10 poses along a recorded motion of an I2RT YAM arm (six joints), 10 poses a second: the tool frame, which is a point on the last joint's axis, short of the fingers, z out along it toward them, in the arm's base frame.
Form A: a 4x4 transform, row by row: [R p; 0 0 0 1], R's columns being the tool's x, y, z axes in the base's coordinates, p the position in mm. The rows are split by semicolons.
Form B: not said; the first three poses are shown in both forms.
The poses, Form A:
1: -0.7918, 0.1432, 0.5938, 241.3; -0.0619, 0.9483, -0.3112, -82.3; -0.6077, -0.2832, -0.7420, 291.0; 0, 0, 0, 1
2: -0.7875, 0.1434, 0.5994, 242.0; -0.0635, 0.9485, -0.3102, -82.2; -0.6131, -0.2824, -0.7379, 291.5; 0, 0, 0, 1
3: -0.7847, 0.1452, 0.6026, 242.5; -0.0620, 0.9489, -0.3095, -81.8; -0.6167, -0.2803, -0.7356, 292.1; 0, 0, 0, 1
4: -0.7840, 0.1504, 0.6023, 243.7; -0.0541, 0.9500, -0.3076, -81.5; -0.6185, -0.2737, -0.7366, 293.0; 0, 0, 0, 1
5: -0.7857, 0.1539, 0.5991, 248.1; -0.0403, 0.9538, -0.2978, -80.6; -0.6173, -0.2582, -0.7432, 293.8; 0, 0, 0, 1
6: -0.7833, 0.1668, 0.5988, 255.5; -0.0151, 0.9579, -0.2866, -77.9; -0.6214, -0.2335, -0.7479, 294.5; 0, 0, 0, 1
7: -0.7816, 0.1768, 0.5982, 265.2; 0.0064, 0.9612, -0.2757, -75.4; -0.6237, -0.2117, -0.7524, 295.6; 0, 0, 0, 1
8: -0.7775, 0.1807, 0.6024, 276.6; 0.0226, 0.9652, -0.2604, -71.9; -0.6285, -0.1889, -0.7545, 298.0; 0, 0, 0, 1
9: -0.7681, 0.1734, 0.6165, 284.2; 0.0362, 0.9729, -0.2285, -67.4; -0.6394, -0.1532, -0.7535, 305.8; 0, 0, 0, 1
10: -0.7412, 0.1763, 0.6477, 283.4; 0.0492, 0.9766, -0.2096, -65.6; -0.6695, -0.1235, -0.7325, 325.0; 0, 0, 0, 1
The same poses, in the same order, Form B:
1: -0.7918, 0.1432, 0.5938, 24.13; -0.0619, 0.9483, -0.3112, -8.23; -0.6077, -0.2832, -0.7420, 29.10; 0, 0, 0, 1
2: -0.7875, 0.1434, 0.5994, 24.20; -0.0635, 0.9485, -0.3102, -8.22; -0.6131, -0.2824, -0.7379, 29.15; 0, 0, 0, 1
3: -0.7847, 0.1452, 0.6026, 24.25; -0.0620, 0.9489, -0.3095, -8.18; -0.6167, -0.2803, -0.7356, 29.21; 0, 0, 0, 1
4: -0.7840, 0.1504, 0.6023, 24.37; -0.0541, 0.9500, -0.3076, -8.15; -0.6185, -0.2737, -0.7366, 29.30; 0, 0, 0, 1
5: -0.7857, 0.1539, 0.5991, 24.81; -0.0403, 0.9538, -0.2978, -8.06; -0.6173, -0.2582, -0.7432, 29.38; 0, 0, 0, 1
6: -0.7833, 0.1668, 0.5988, 25.55; -0.0151, 0.9579, -0.2866, -7.79; -0.6214, -0.2335, -0.7479, 29.45; 0, 0, 0, 1
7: -0.7816, 0.1768, 0.5982, 26.52; 0.0064, 0.9612, -0.2757, -7.54; -0.6237, -0.2117, -0.7524, 29.56; 0, 0, 0, 1
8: -0.7775, 0.1807, 0.6024, 27.66; 0.0226, 0.9652, -0.2604, -7.19; -0.6285, -0.1889, -0.7545, 29.80; 0, 0, 0, 1
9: -0.7681, 0.1734, 0.6165, 28.42; 0.0362, 0.9729, -0.2285, -6.74; -0.6394, -0.1532, -0.7535, 30.58; 0, 0, 0, 1
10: -0.7412, 0.1763, 0.6477, 28.34; 0.0492, 0.9766, -0.2096, -6.56; -0.6695, -0.1235, -0.7325, 32.50; 0, 0, 0, 1
